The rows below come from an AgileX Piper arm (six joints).
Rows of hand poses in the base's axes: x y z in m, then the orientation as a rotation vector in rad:
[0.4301 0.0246 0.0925 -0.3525 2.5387 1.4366]
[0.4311 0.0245 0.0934 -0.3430 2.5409 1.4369]
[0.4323 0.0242 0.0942 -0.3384 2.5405 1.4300]
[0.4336 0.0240 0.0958 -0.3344 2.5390 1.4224]
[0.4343 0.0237 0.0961 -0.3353 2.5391 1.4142]
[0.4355 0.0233 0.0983 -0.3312 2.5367 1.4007]
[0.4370 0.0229 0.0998 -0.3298 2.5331 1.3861]
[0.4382 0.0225 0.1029 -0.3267 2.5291 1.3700]
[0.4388 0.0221 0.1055 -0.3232 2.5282 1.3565]
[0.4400 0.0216 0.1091 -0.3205 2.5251 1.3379]
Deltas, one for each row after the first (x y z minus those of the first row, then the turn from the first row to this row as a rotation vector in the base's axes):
[0.0010 -0.0001 0.0009 0.0000 0.0040 -0.0053]
[0.0022 -0.0004 0.0017 -0.0031 0.0016 -0.0103]
[0.0035 -0.0006 0.0033 -0.0062 -0.0022 -0.0156]
[0.0042 -0.0009 0.0036 -0.0106 -0.0062 -0.0173]
[0.0054 -0.0013 0.0058 -0.0165 -0.0134 -0.0246]
[0.0069 -0.0017 0.0073 -0.0227 -0.0226 -0.0309]
[0.0081 -0.0021 0.0104 -0.0294 -0.0324 -0.0388]
[0.0087 -0.0025 0.0130 -0.0361 -0.0385 -0.0452]
[0.0099 -0.0030 0.0166 -0.0447 -0.0487 -0.0533]

